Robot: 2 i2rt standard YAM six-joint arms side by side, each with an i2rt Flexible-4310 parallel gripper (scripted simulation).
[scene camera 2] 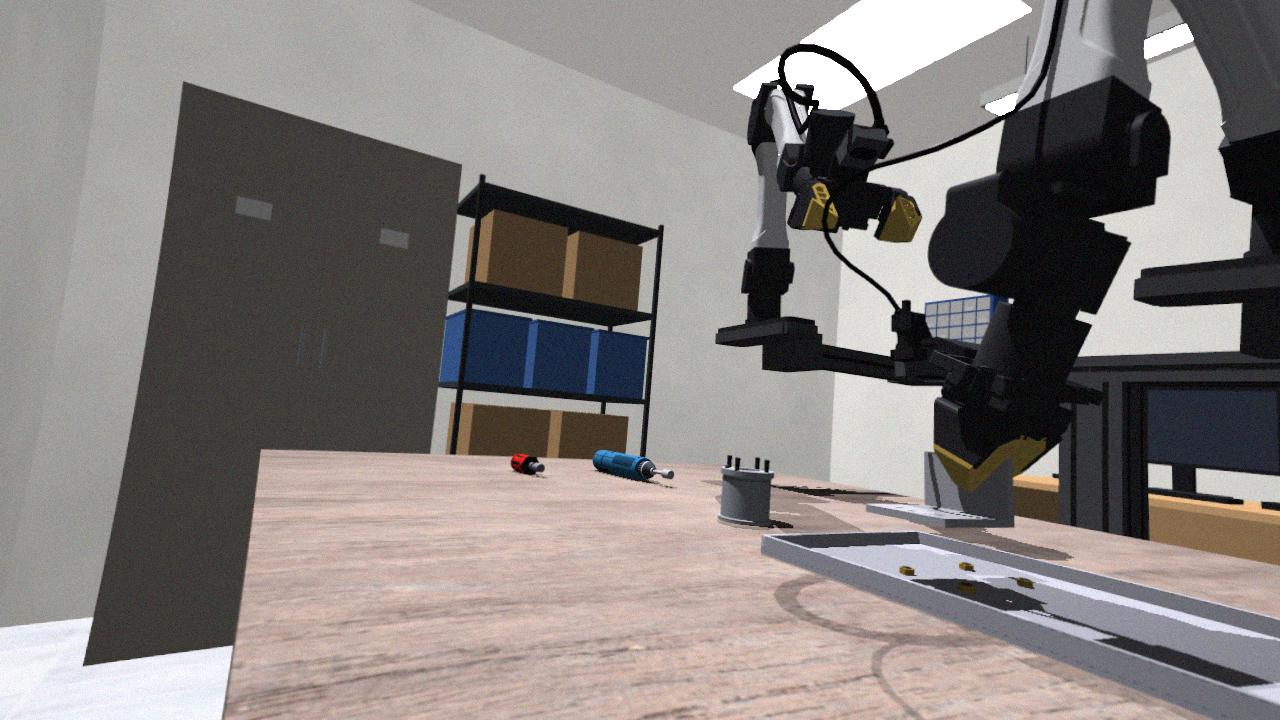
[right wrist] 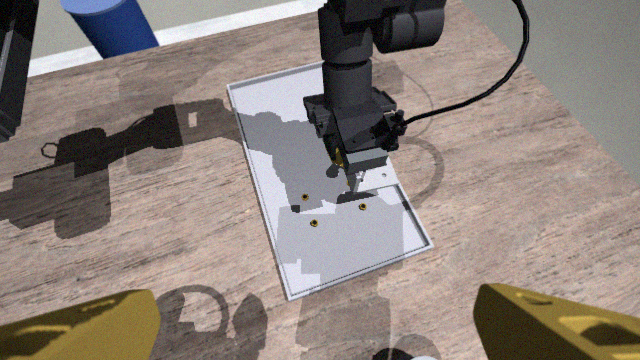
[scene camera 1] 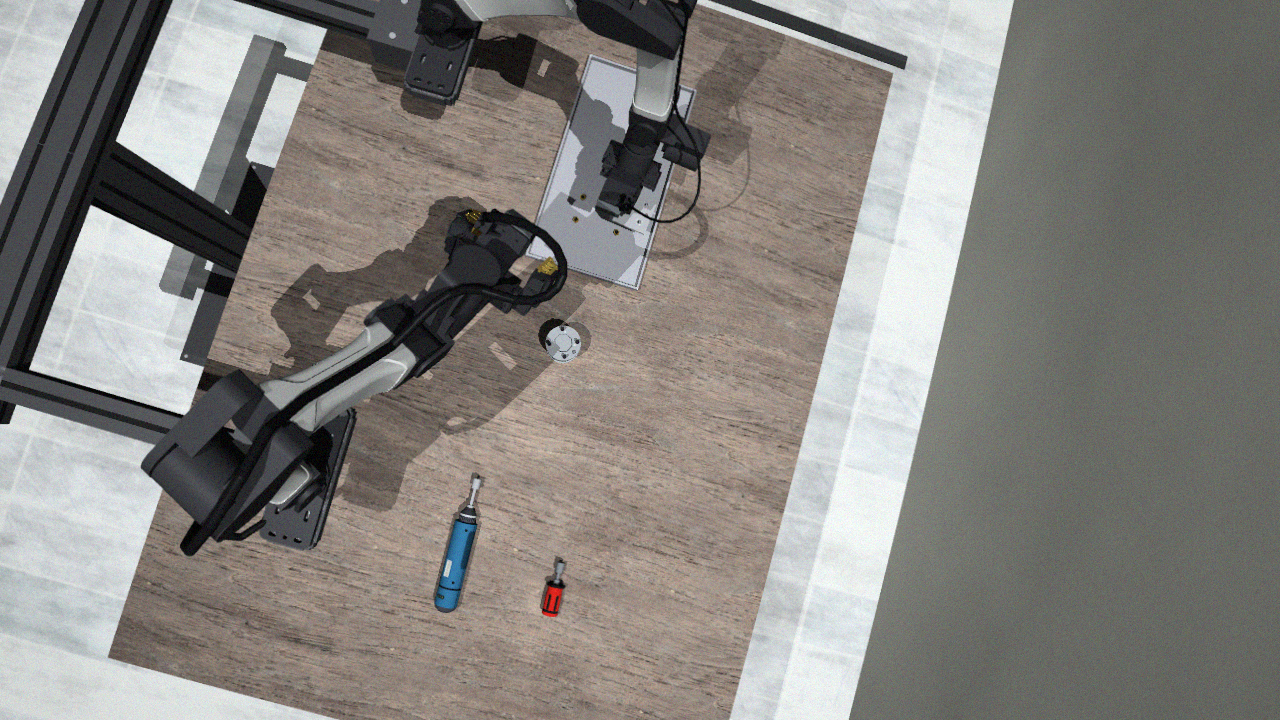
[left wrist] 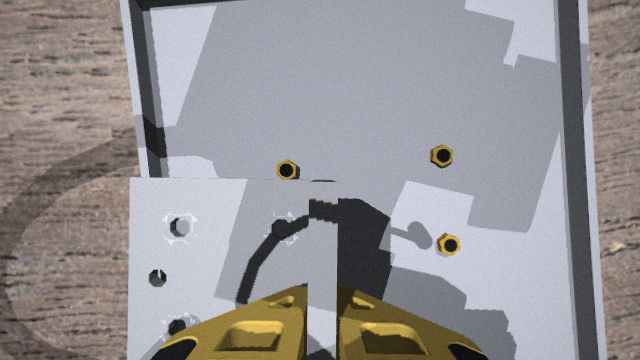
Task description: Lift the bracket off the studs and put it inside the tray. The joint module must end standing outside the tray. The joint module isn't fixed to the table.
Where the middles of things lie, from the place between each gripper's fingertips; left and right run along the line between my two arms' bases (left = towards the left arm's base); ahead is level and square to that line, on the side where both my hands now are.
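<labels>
Tray [scene camera 1: 600,113]: my left gripper [scene camera 2: 966,488] 70 mm to the right of it, 30 mm past it, 80 mm above it. From my left hand: light grey bracket [scene camera 2: 991,505] 10 mm to the right, 30 mm ahead, 20 mm below; grey joint module [scene camera 2: 745,499] 280 mm to the right, 20 mm behind, 50 mm below.
From my right hand [scene camera 2: 872,228]: grey joint module 8 cm to the right, 10 cm ahead, 33 cm below; light grey bracket 19 cm to the left, 15 cm ahead, 30 cm below; tray 27 cm to the left, 9 cm ahead, 36 cm below.
</labels>
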